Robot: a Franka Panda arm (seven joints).
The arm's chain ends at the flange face. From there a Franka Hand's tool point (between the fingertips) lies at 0.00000 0.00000 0.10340 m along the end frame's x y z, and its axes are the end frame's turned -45 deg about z.
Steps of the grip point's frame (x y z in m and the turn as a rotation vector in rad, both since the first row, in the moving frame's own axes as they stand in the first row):
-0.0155, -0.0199, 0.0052, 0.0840, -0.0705, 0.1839
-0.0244, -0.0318, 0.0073, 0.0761, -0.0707, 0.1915
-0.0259, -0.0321, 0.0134, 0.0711, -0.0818, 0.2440
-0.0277, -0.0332, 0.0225, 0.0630, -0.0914, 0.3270
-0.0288, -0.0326, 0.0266, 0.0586, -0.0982, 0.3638
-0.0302, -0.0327, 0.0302, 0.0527, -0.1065, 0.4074
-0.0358, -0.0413, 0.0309, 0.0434, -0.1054, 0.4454
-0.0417, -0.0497, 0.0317, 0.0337, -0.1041, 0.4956
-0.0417, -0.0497, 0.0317, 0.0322, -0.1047, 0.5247
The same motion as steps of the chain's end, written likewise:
-0.0139, -0.0011, 0.0058, 0.0095, -0.1092, 0.1839
-0.0291, -0.0038, 0.0079, 0.0038, -0.1038, 0.1915
-0.0299, -0.0038, 0.0140, -0.0076, -0.1081, 0.2440
-0.0317, -0.0041, 0.0231, -0.0201, -0.1092, 0.3270
-0.0317, -0.0035, 0.0273, -0.0280, -0.1109, 0.3638
-0.0324, -0.0032, 0.0309, -0.0380, -0.1126, 0.4074
-0.0430, -0.0059, 0.0316, -0.0438, -0.1052, 0.4454
-0.0537, -0.0081, 0.0323, -0.0498, -0.0974, 0.4956
-0.0537, -0.0081, 0.0323, -0.0513, -0.0968, 0.5247

